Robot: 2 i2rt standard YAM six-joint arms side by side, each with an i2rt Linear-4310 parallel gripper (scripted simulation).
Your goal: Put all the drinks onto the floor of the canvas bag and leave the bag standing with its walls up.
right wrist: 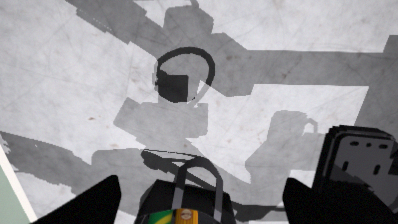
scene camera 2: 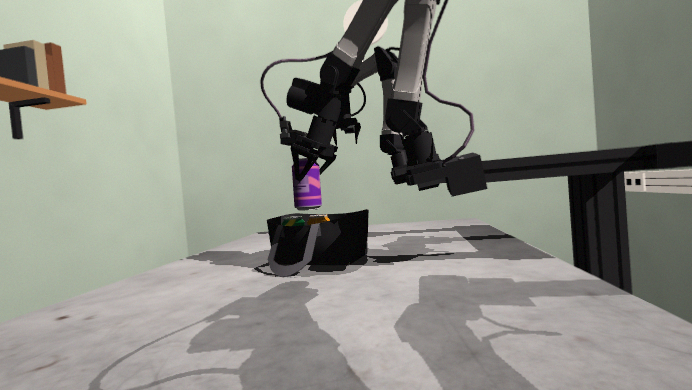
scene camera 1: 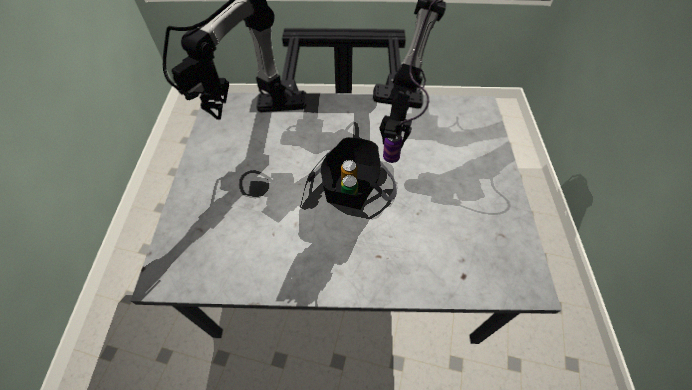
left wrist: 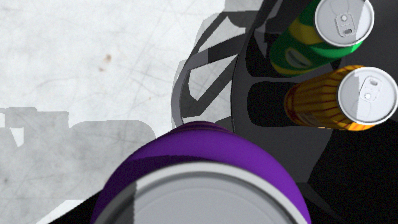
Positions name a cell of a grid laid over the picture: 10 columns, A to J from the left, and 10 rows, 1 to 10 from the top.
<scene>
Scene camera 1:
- my right gripper: D3
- black canvas bag: F4
</scene>
